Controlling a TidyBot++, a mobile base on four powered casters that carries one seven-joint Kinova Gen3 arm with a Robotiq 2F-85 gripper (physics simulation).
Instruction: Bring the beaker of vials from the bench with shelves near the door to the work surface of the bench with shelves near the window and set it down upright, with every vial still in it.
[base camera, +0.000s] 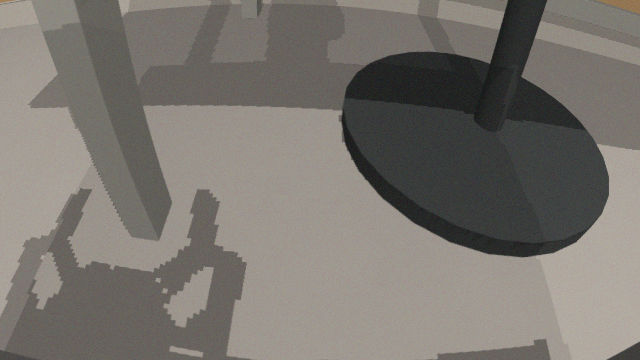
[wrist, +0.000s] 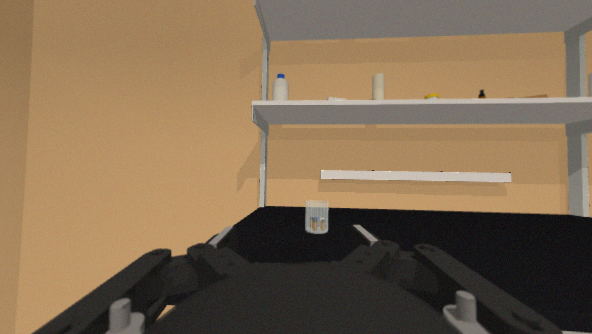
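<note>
A clear glass beaker with a few small vials in it stands upright on the black bench top, near its left end, in the wrist view. My gripper is open, its two fingertips wide apart. The beaker shows beyond the fingertips, a little right of midway between them, and nothing is between the fingers. The vials stand low inside the beaker; their exact number is hard to tell. The bench near the window does not show in either view.
Above the bench, a shelf holds a white bottle, a pale cylinder and small items. A white strip runs along the wall. In the base camera view, a bench leg stands at left and a round black stool base at right.
</note>
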